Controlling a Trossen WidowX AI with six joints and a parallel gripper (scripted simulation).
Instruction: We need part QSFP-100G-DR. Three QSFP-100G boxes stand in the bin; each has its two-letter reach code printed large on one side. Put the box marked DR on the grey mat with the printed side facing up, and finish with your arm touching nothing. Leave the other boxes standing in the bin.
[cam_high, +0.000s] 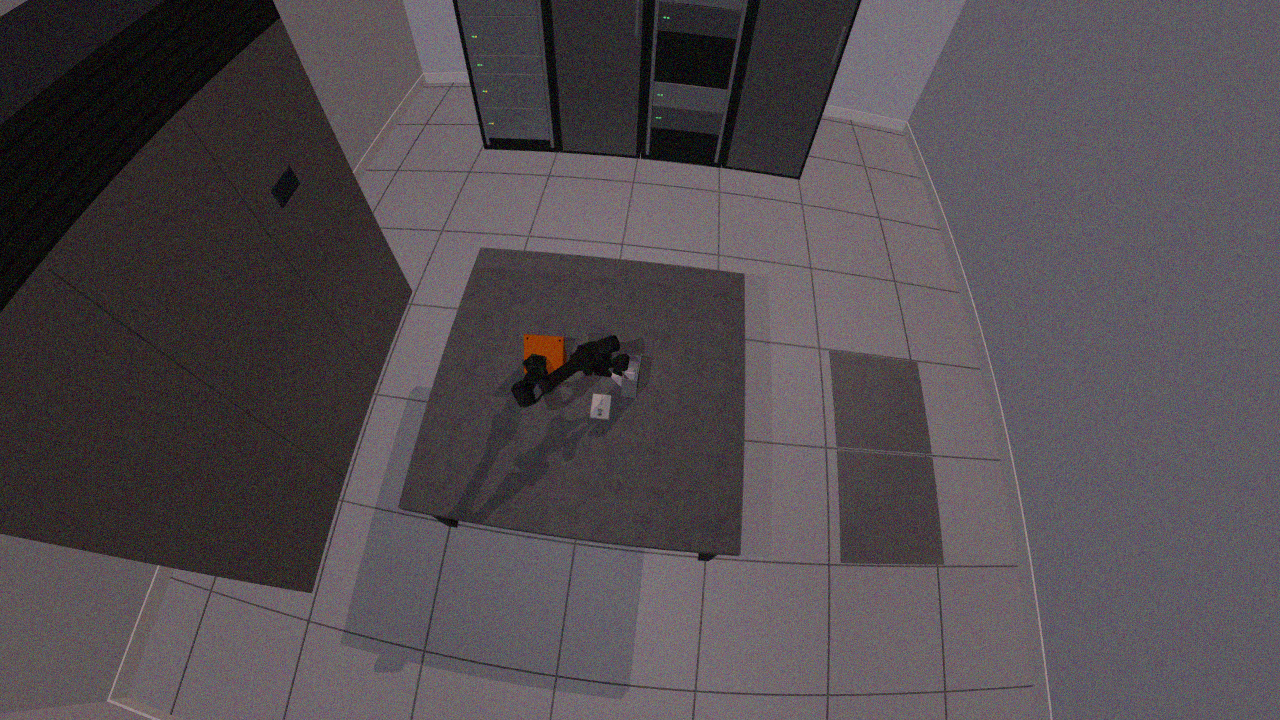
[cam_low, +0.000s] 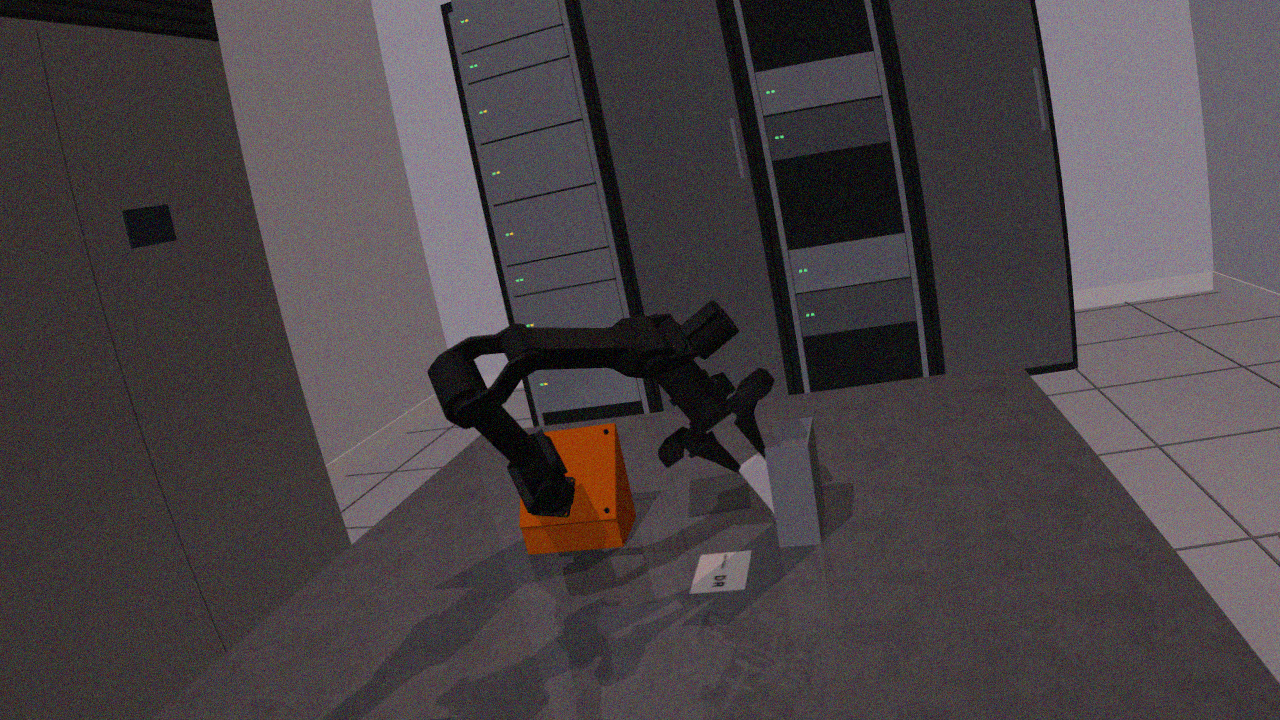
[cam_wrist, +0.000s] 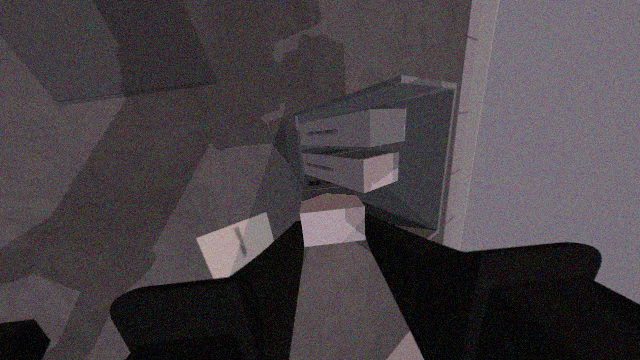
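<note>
My gripper tip is 3 cm short of the white box, 1 cm to the right of it and 5 cm above it. The rest, counted from my gripper tip: grey mat: 10 cm behind, 18 cm to the left, 12 cm below.
</note>
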